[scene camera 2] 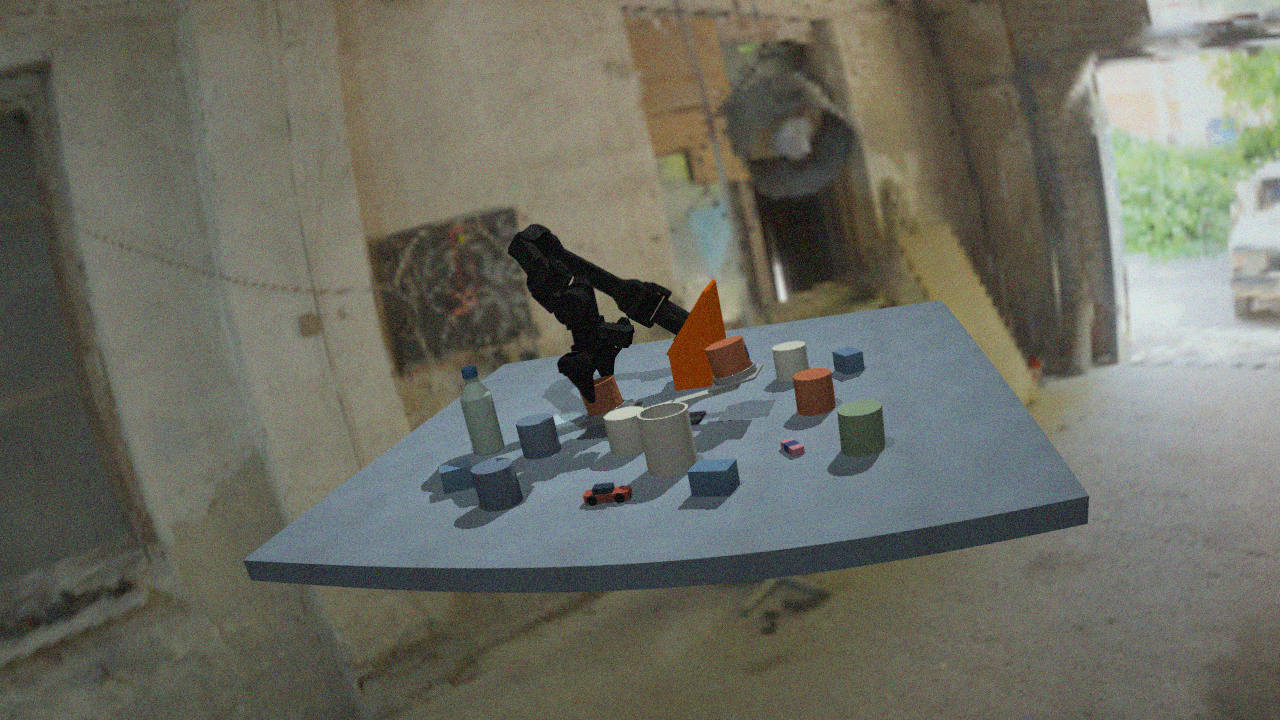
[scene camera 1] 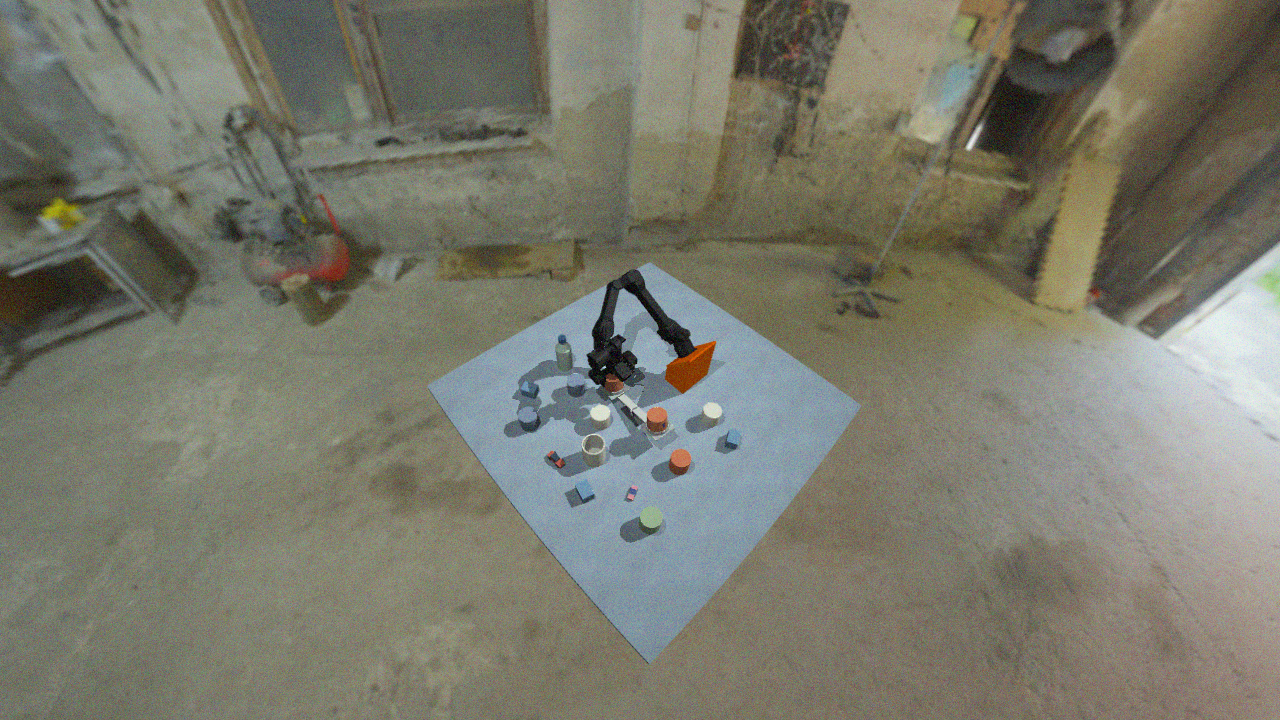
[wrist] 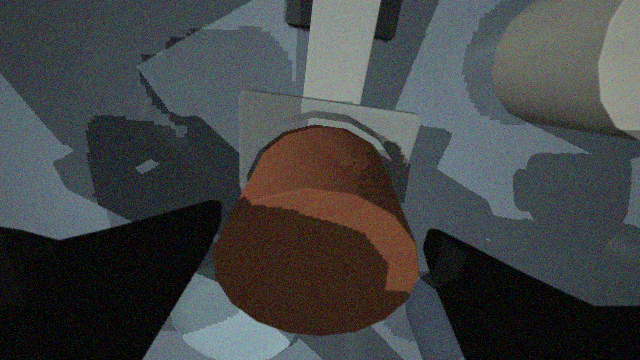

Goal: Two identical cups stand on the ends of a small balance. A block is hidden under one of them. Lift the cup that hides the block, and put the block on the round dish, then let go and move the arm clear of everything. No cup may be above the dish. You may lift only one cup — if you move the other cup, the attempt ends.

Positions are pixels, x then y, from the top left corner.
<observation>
my gripper: scene camera 2; scene camera 1 613, 381; wrist
same spot on my gripper: [wrist: 117, 286] = [scene camera 2: 608, 360]
same spot on balance beam: [wrist: 339, 48] = [scene camera 1: 625, 399]
</observation>
